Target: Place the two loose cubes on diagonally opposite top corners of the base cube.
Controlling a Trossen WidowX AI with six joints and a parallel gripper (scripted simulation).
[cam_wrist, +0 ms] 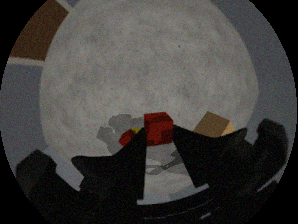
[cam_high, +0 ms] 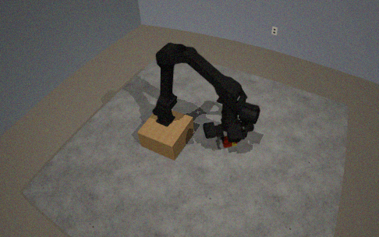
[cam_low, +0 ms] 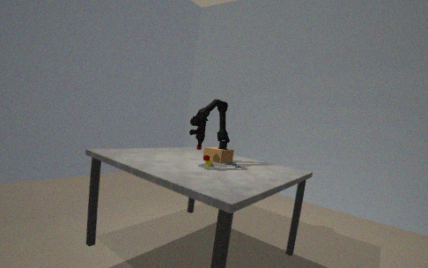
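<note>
My gripper tip is now 20 mm past the yellow cube, 100 mm to the right of it and 100 mm above it. Also, from my gripper tip: red cube (right at my gripper tip).
</note>
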